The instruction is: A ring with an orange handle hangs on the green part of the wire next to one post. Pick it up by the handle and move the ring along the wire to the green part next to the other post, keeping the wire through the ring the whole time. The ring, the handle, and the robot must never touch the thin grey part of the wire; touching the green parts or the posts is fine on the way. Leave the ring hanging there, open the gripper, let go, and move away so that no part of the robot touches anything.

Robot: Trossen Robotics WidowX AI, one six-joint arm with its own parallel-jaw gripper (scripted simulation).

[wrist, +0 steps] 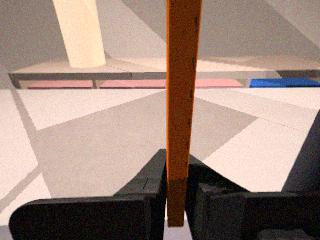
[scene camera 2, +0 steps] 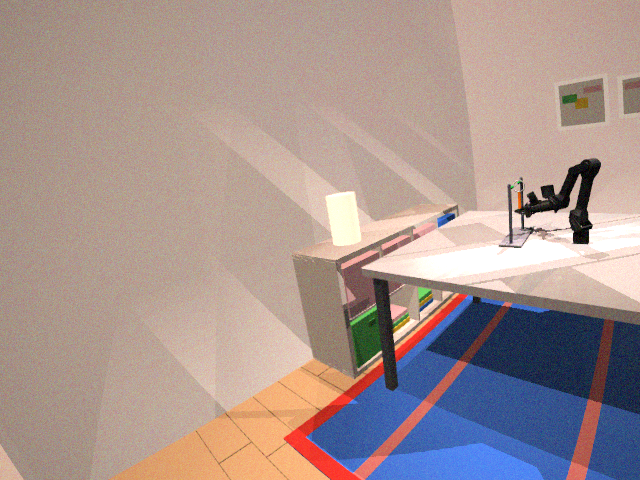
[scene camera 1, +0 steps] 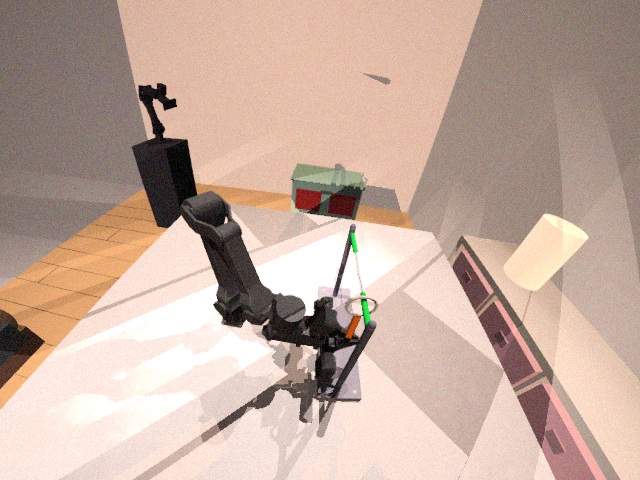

Path:
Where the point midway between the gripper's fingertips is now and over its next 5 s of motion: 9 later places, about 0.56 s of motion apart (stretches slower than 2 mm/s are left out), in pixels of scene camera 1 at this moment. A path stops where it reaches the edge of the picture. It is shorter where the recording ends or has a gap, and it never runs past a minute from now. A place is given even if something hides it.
My gripper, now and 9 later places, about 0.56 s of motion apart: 358, 340; 360, 336; 360, 332; 360, 326; 359, 322; 358, 317; 357, 309; 356, 301; 355, 296; 355, 293

